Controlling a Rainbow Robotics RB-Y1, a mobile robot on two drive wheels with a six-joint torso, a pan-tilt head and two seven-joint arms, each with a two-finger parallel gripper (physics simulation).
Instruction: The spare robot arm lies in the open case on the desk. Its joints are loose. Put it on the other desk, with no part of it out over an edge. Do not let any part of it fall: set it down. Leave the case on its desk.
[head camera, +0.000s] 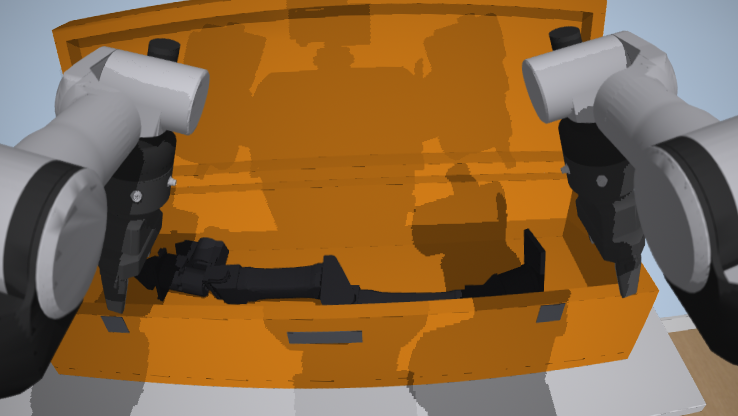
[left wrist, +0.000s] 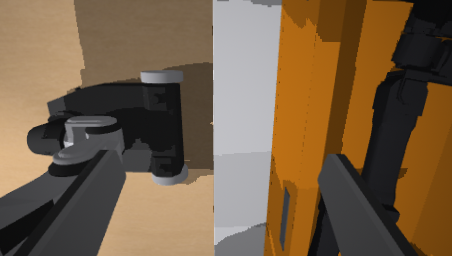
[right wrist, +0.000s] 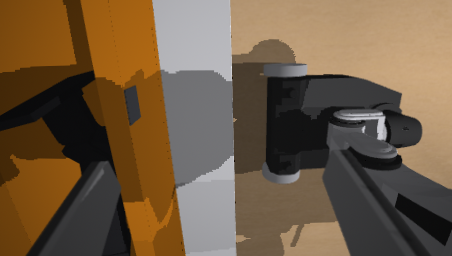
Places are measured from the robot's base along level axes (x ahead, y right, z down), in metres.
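Pixels of known places: left gripper, fingertip midpoint: (head camera: 129, 280) (left wrist: 222, 165); right gripper, fingertip midpoint: (head camera: 612, 265) (right wrist: 220, 169).
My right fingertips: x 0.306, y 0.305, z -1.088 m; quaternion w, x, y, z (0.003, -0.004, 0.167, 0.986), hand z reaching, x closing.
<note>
Behind a point stands the place of what it marks.
The black spare arm (head camera: 279, 283) (left wrist: 395, 130) (right wrist: 75, 120) lies lengthwise in the open orange case (head camera: 206, 351) {z -0.826, x 0.418, y -0.289 m} (left wrist: 300, 100) {z -0.879, x 0.417, y -0.297 m} (right wrist: 130, 40) {z -0.860, x 0.421, y 0.377 m}, near its front wall. Its clawed end is at the left in the head view, its flat base plate upright at the right. The case stands on a pale desk (head camera: 351, 400) {z -0.721, x 0.390, y -0.042 m} (left wrist: 240, 100) {z -0.721, x 0.342, y -0.266 m} (right wrist: 192, 40) {z -0.721, x 0.354, y 0.379 m}. My left gripper (head camera: 114, 310) (left wrist: 222, 165) {z -1.090, x 0.309, y -0.304 m} is open and empty at the case's left part, by the clawed end. My right gripper (head camera: 627, 294) (right wrist: 220, 169) {z -1.088, x 0.306, y 0.305 m} is open and empty at the case's right end, beyond the base plate. The other desk does not show.
The raised case lid (head camera: 341, 103) {z -1.068, x 0.886, y -0.048 m} stands behind the case. My own dark wheeled base (left wrist: 165, 130) {z -0.191, x 0.020, y -0.017 m} (right wrist: 285, 130) {z -0.191, x 0.012, y -0.004 m} stands on the wooden floor (head camera: 697, 356) {z -0.001, x 0.890, y 1.331 m} (left wrist: 40, 50) {z 0.000, x -0.666, y -0.390 m} (right wrist: 340, 30) {z -0.001, x -0.303, y 0.440 m}, close to the desk's front edge. A blue wall is behind the case.
</note>
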